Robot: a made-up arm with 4 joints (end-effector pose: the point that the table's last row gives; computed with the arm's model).
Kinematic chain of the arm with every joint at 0, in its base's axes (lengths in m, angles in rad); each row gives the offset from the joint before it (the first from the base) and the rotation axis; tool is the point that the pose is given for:
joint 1: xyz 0 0 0.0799 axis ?
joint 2: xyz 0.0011 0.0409 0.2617 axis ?
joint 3: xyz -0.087 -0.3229 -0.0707 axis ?
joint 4: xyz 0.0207 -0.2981 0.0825 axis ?
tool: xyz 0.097 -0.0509 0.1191
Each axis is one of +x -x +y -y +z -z.
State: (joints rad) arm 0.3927 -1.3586 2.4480 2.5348
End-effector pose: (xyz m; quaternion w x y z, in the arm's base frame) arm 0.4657 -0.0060 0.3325 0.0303 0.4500 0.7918 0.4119
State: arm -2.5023 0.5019 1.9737 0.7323
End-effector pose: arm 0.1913 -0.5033 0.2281 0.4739 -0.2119 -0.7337 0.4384
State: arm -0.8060 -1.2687 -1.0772 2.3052
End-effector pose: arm 0.4886 -0.3678 -0.0237 0.0054 0.0951 -0.4821 0.8709
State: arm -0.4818 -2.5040 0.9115 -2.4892
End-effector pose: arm 0.5025 0.5660 0.2499 0.9559 -0.2554 -0.1273 0.0696
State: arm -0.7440 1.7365 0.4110 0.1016
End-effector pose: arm -0.2709 0.0458 0.7736 0.5789 -0.1084 0.3587 -0.7242
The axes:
joint 1: -y
joint 2: -z
joint 3: +y
joint 4: +z

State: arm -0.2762 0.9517 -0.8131 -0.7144
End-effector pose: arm -0.5706 -0.2225 0.6300 0.6660 -0.1399 -0.3039 -0.6668
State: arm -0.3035 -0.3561 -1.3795 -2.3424
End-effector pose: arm -0.0060 -0.6779 0.2363 0.4375 0.5160 -0.0745 -0.7327
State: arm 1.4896 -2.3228 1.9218 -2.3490
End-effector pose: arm -0.1680 0.5836 0.4843 0.0363 -0.4296 -0.8056 -0.4063
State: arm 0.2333 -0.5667 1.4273 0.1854
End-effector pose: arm 0.4272 -0.4401 0.2798 0.7732 -0.1555 0.5565 0.2613
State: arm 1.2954 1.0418 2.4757 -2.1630
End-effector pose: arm -0.2206 -0.3826 -0.4095 0.4747 -0.2036 0.6445 -0.5637
